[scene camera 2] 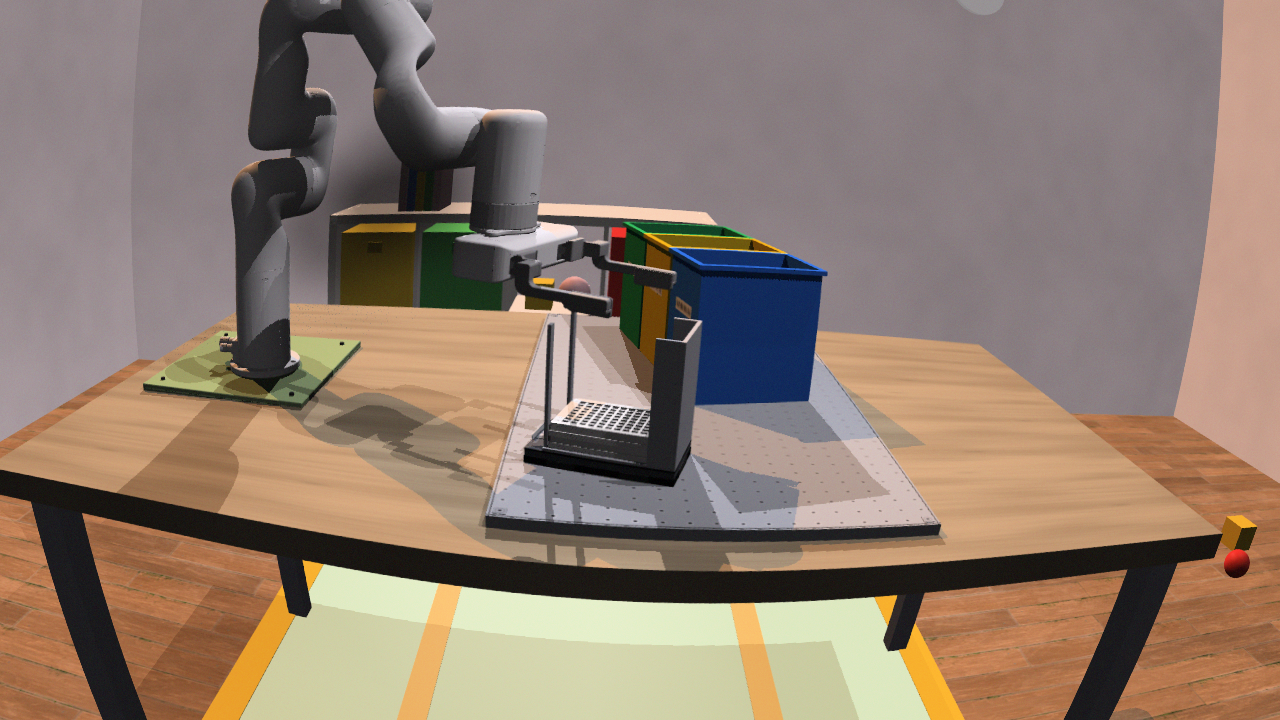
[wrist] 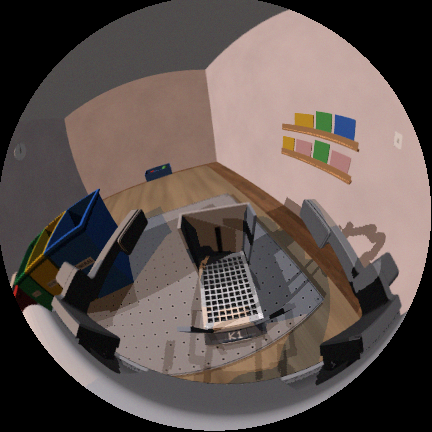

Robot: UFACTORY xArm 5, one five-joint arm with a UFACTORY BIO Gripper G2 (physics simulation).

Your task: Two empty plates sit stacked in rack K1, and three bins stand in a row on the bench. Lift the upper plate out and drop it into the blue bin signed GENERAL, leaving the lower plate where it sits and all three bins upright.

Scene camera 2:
gripper: 644, 293
blue bin: 759, 310
yellow bin: 658, 256
green bin: 635, 244
plate: 610, 424
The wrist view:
gripper: 220, 210
blue bin: 85, 227
plate: 228, 298
